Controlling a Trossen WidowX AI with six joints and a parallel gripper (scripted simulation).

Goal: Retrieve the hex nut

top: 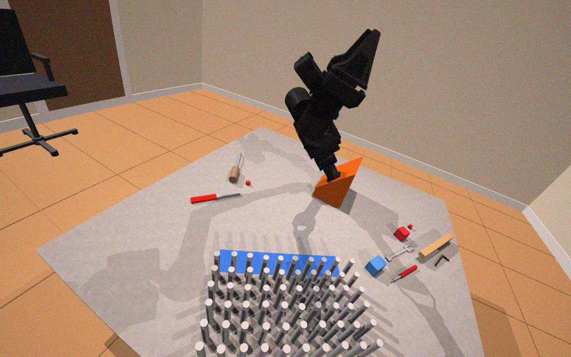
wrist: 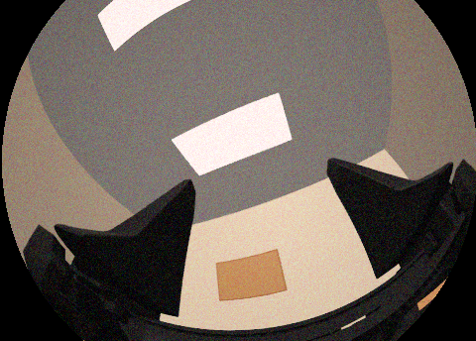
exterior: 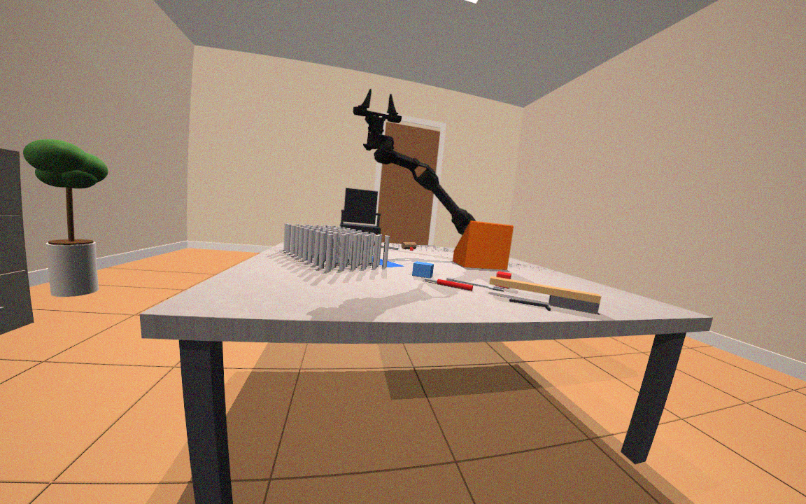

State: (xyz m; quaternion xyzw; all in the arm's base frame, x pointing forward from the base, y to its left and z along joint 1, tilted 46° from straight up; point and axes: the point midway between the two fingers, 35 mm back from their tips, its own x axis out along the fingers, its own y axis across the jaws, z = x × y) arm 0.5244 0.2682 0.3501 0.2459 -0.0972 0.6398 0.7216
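Now: gripper tip 430 mm past the hook tool, 420 mm to the left of it and 640 mm above it. From my gripper tip the other things lie so: blue cube: 120 mm behind, 290 mm to the left, 630 mm below; then red screwdriver: 130 mm behind, 390 mm to the left, 650 mm below; then blue taped strip: 30 mm to the right, 650 mm below.
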